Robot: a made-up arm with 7 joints.
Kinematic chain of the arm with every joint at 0, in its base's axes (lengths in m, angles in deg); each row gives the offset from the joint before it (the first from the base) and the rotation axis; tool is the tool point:
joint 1: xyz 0 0 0 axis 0 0.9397 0.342
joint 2: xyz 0 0 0 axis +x
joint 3: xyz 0 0 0 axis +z
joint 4: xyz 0.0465 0 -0.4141 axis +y
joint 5: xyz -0.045 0 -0.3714 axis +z
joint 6: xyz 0 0 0 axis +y
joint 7: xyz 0 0 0 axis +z
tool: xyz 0 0 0
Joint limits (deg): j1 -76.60..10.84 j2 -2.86..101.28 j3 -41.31..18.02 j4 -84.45..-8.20 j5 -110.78..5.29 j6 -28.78..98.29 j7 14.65..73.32
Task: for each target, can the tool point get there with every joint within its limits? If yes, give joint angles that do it. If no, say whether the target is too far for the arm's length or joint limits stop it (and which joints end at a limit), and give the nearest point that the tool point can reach.
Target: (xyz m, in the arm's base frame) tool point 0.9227 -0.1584 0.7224
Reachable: no: too far | nearest point 0.6147 -0.0218 0.2717 | short by 0.563 m
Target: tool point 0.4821 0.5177 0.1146
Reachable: yes | joints -43.48 91.27 -32.58 -63.42 -99.10 15.84 68.05
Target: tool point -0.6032 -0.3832 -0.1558
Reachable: no: joint limits stop it (at a limit: joint 1, joint 2, joint 3, joint 4) | nearest point -0.0934 -0.0772 -0.7807 | short by 0.863 m
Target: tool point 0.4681 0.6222 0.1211
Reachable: yes | joints -60.08 71.72 11.71 -23.10 -21.73 81.71 35.36
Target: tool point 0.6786 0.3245 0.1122
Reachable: yes | joints -66.76 56.16 -19.32 -45.20 -51.27 11.40 55.71
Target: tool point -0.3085 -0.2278 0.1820
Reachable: no: joint limits stop it (at a limit: joint 1, joint 2, joint 3, joint 4) | nearest point 0.0412 0.3434 0.5429 | short by 0.761 m
